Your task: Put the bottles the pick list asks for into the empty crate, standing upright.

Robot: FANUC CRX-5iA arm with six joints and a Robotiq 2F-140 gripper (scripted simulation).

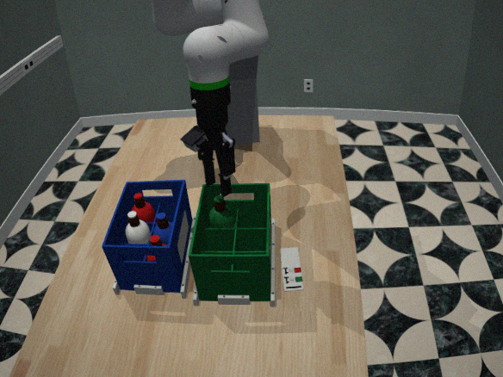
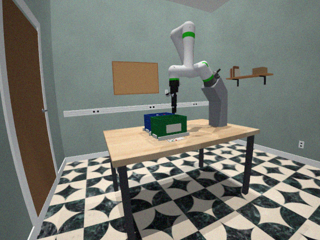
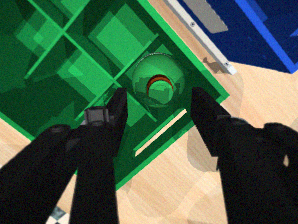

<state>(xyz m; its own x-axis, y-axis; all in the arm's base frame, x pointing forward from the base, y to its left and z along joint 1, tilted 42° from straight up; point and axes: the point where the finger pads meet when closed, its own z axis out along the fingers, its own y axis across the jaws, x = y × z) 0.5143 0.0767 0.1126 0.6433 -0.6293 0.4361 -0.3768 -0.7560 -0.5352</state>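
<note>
My hand is 40 mm short of the red-label bottle, 240 mm to the left of it and 140 mm above it. From my hand the other things lie so: blue bottle (100 mm ahead, 130 mm to the right, 140 mm below); then green bottle (140 mm below); then green crate (80 mm ahead, 60 mm to the left, 140 mm below).
</note>
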